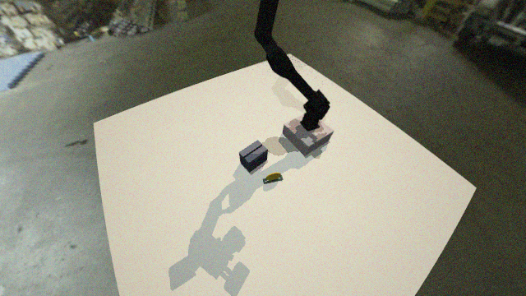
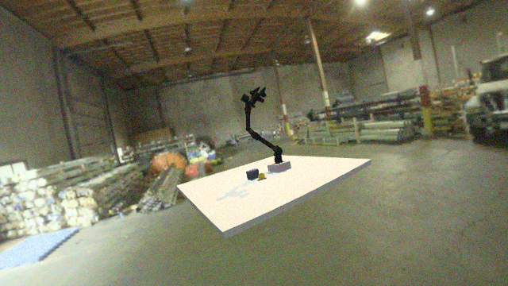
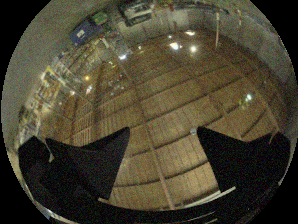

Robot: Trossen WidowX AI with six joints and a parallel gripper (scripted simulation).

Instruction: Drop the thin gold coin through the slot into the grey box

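Right now the gold coin is 26 cm ahead of my gripper tip, 23 cm to the left of it and 75 cm below it.
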